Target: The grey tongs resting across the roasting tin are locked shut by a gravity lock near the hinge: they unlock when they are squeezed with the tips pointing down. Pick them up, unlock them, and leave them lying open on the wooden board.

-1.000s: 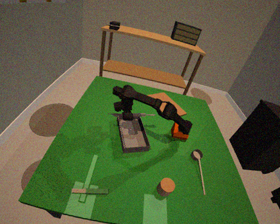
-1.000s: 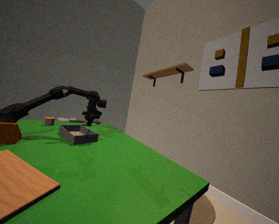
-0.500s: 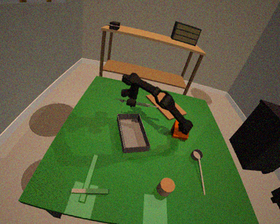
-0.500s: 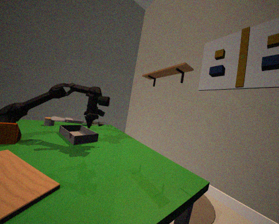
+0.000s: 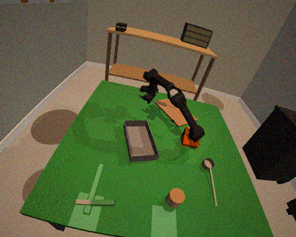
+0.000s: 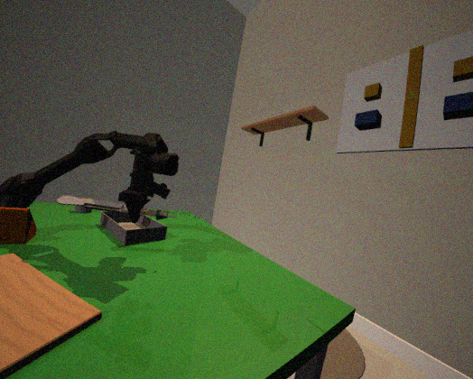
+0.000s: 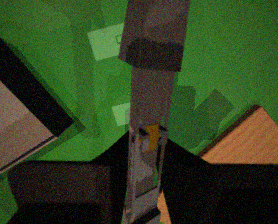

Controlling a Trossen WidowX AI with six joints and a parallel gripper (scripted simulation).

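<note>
The yellow lock piece lies 40 mm above my gripper tip, 20 mm ahead of it and 10 mm to the right of it. From my gripper tip the other things lie so: cork-topped jar: 660 mm to the left, 210 mm behind, 90 mm below; wooden board: 260 mm behind, 150 mm to the right, 120 mm below; roasting tin: 300 mm to the left, 90 mm below, 20 mm ahead.
</note>
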